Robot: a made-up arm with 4 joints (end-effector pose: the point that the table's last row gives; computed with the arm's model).
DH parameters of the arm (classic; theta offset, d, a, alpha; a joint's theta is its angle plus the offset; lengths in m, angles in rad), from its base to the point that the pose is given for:
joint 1: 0 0.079 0.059 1.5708
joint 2: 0 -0.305 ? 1.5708
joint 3: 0 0.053 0.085 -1.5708
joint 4: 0 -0.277 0.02 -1.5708
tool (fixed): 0 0.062 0 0
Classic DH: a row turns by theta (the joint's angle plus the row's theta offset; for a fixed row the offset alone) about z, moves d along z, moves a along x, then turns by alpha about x.
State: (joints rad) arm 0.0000 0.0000 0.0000 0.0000
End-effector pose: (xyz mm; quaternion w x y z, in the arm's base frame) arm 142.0 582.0 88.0 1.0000 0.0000 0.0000 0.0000
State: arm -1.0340 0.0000 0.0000 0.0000
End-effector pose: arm 572.8 175.6 88.0 0.8693 0.0000 0.0000 -0.4943
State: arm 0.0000 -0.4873 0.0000 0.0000
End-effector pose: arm 136.6 582.0 48.1 0.9705 0.0000 0.2412 0.0000
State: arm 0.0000 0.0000 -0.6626 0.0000
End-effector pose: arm -50.6 588.0 88.0 0.9456 0.0000 0.0000 0.3253
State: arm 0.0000 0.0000 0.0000 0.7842
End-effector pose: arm 92.4 582.0 84.0 0.9241 0.0000 -0.3821 0.0000
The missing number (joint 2, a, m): -0.022
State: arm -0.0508 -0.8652 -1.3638 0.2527
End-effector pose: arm -87.1 453.9 296.0 0.7536 0.3401 0.2255 0.5154
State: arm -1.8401 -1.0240 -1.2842 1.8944
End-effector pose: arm 423.4 21.7 292.0 0.4930 0.0919 -0.6781 -0.5374
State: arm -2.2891 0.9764 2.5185 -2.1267
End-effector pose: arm -103.8 -127.7 51.7 0.0897 0.5453 -0.7976 -0.2418
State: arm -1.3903 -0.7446 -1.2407 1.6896
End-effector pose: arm 377.0 243.9 237.1 0.6854 0.1816 -0.6337 -0.3094
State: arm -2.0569 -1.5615 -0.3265 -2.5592
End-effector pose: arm 557.3 -230.1 91.8 0.1172 -0.7057 -0.5161 -0.4711
